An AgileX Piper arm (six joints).
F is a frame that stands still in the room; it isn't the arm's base.
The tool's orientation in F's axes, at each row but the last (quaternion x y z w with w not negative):
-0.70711, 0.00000, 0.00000, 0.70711
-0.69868, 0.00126, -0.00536, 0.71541
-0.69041, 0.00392, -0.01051, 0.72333
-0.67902, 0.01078, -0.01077, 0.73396
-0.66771, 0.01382, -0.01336, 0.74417
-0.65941, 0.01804, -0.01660, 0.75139
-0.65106, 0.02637, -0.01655, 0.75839
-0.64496, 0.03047, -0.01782, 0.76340
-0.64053, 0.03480, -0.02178, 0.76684
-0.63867, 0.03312, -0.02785, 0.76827
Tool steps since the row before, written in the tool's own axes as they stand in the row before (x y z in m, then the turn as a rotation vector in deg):
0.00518, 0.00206, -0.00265, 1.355, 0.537, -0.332
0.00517, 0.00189, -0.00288, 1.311, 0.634, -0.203
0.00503, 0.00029, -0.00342, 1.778, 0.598, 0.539
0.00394, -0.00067, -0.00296, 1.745, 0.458, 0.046
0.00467, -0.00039, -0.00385, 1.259, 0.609, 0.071
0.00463, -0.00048, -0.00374, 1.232, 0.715, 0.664
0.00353, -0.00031, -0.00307, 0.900, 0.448, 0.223
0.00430, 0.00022, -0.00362, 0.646, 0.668, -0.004
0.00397, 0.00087, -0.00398, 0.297, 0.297, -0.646
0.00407, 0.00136, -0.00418, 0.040, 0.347, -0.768
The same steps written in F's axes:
0.00518, -0.00265, -0.00206, 1.355, -0.332, -0.537
0.00515, -0.00288, -0.00193, 1.313, -0.200, -0.631
0.00496, -0.00351, -0.00040, 1.794, 0.529, -0.556
0.00385, -0.00312, 0.00043, 1.746, 0.028, -0.455
0.00452, -0.00405, -0.00004, 1.262, 0.088, -0.601
0.00444, -0.00399, -0.00003, 1.264, 0.690, -0.629
0.00334, -0.00329, -0.00022, 0.908, 0.234, -0.426
0.00404, -0.00381, -0.00092, 0.636, 0.065, -0.674
0.00362, -0.00406, -0.00166, 0.240, -0.604, -0.414
0.00369, -0.00419, -0.00216, -0.026, -0.692, -0.482

